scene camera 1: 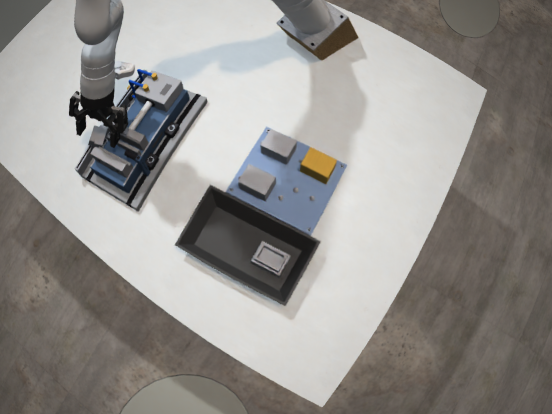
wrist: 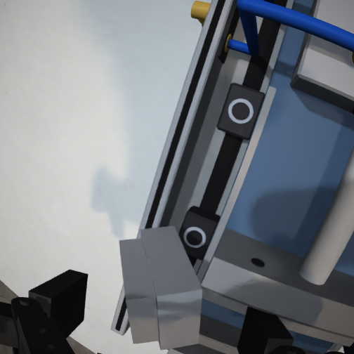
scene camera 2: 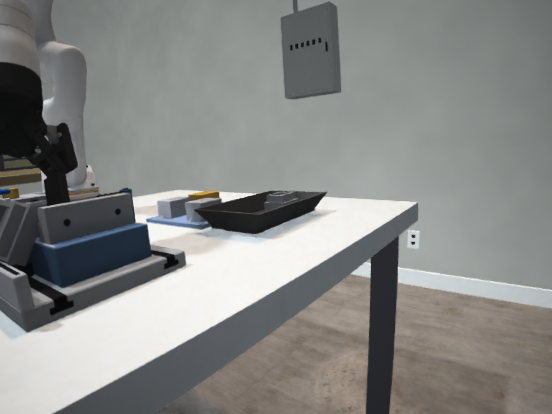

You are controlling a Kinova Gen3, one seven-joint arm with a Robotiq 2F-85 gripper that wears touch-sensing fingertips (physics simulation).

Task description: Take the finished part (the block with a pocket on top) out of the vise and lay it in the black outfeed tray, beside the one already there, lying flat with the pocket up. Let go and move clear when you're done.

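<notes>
The finished part (scene camera 1: pixel 98 135) (scene camera 2: pixel 14 232) (wrist: pixel 172 287) is a grey stepped block. It is out from between the jaws, tilted on its side at the outer end of the jaws of the vise (scene camera 1: pixel 160 90) (scene camera 2: pixel 100 252) (wrist: pixel 300 200); its pocket is hidden. My gripper (scene camera 1: pixel 98 130) (wrist: pixel 162 314) is open and empty. Its fingers stand wide on either side of the part, one outside the vise, the other over the gap between the jaws. The black outfeed tray (scene camera 1: pixel 199 212) (scene camera 2: pixel 235 221) holds another part (scene camera 1: pixel 270 257) (scene camera 2: pixel 281 198), lying flat with pocket up, towards one end.
A blue plate (scene camera 1: pixel 295 212) (scene camera 2: pixel 175 221) beside the tray carries two grey blocks (scene camera 1: pixel 278 146) (scene camera 1: pixel 257 181) and a yellow block (scene camera 1: pixel 318 165) (scene camera 2: pixel 204 195). Blue handles (scene camera 1: pixel 137 84) (wrist: pixel 300 17) stand up from the vise. The robot's base (scene camera 1: pixel 320 37) is at the back.
</notes>
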